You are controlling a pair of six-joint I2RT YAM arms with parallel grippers.
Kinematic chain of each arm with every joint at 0, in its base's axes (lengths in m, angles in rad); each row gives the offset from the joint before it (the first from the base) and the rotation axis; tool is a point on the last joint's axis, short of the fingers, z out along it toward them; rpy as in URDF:
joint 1: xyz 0 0 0.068 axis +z
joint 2: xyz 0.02 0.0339 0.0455 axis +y
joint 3: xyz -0.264 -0.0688 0 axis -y
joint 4: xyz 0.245 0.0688 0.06 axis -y
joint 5: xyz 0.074 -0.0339 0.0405 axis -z
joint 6: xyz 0.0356 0 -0.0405 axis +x
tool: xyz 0 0 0 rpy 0 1.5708 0
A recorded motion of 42 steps. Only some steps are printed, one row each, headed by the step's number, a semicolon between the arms.
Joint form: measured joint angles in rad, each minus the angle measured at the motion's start. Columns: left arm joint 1, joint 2, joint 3, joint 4, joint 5, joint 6; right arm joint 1, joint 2, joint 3, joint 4, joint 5, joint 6.
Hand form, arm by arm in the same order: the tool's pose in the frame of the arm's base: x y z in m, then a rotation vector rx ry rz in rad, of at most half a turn. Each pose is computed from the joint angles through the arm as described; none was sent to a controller.
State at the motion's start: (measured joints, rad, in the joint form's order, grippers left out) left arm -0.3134 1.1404 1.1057 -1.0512 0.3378 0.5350; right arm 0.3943 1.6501 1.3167 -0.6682 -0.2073 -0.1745
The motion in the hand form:
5: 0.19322 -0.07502 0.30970 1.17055 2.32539 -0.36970; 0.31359 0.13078 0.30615 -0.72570 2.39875 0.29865
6: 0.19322 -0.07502 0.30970 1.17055 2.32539 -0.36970; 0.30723 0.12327 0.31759 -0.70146 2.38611 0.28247
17: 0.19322 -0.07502 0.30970 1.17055 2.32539 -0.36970; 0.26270 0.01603 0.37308 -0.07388 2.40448 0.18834
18: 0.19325 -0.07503 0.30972 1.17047 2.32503 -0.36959; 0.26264 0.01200 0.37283 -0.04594 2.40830 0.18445
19: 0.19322 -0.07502 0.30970 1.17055 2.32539 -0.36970; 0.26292 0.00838 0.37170 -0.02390 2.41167 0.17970
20: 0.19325 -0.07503 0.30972 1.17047 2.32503 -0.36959; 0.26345 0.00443 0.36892 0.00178 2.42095 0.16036
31: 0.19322 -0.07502 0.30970 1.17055 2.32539 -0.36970; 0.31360 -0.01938 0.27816 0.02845 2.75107 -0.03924
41: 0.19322 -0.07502 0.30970 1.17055 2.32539 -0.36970; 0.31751 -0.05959 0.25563 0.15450 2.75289 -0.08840
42: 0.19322 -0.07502 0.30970 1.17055 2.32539 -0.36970; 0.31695 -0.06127 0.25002 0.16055 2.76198 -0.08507
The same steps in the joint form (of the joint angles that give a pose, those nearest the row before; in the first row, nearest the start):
5: 0.0000 0.0000 0.0000 0.0000 0.0000 0.0000; -0.0164 -0.0694 0.0874 -0.0836 0.0423 0.0198
6: 0.0000 0.0000 0.0000 0.0000 0.0000 0.0000; -0.0294 -0.1053 0.0927 -0.1064 0.0519 0.0210
17: 0.0000 0.0000 0.0000 0.0000 0.0000 0.0000; -0.3506 -0.3380 0.1007 -0.2724 0.0797 0.2060
18: 0.0000 0.0000 0.0000 0.0004 0.0000 0.0000; -0.3658 -0.3380 0.1007 -0.2758 0.0801 0.2136
19: 0.0000 0.0000 0.0000 0.0000 0.0000 0.0000; -0.3796 -0.3376 0.0973 -0.2754 0.0805 0.2178
20: 0.0000 0.0000 0.0000 0.0004 0.0000 0.0000; -0.3929 -0.3361 0.0897 -0.2754 0.0927 0.2205
31: 0.0000 0.0000 0.0000 0.0000 0.0000 0.0000; -0.4551 -0.0786 0.0225 -0.2793 0.2155 0.1328
41: 0.0000 0.0000 0.0000 0.0000 0.0000 0.0000; -0.5783 -0.0408 -0.0278 -0.1942 0.2209 0.0999
42: 0.0000 0.0000 0.0000 0.0000 0.0000 0.0000; -0.5841 -0.0362 -0.0439 -0.1831 0.2182 0.0988

